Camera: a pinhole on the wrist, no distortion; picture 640 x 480 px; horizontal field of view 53.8 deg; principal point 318.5 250.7 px. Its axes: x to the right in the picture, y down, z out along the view. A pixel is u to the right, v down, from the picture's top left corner.
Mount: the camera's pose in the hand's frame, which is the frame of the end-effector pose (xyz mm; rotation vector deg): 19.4 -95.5 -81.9 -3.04 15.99 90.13
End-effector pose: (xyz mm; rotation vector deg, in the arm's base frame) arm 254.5 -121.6 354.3 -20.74 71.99 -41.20
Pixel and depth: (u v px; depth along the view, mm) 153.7 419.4 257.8
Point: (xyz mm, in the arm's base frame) 403.1 -218.0 484.0
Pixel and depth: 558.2 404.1 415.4
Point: 579.5 -36.8 371.6
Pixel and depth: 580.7 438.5 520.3
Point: 689.3 35.2 380.5
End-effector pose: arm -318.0 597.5 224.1 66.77 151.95 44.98
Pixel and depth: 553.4 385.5 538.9
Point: -28.1 869.1 -21.4
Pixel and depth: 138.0 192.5 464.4
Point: -364.4 777.1 -163.7
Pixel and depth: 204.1 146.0 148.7
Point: -401.0 619.4 127.9
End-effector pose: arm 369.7 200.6 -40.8 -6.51 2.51 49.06
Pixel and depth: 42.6 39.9 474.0
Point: 680.3 304.4 349.1
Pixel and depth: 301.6 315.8 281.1
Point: 421.4 218.1 154.7
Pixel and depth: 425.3 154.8 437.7
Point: 410.6 391.2 255.8
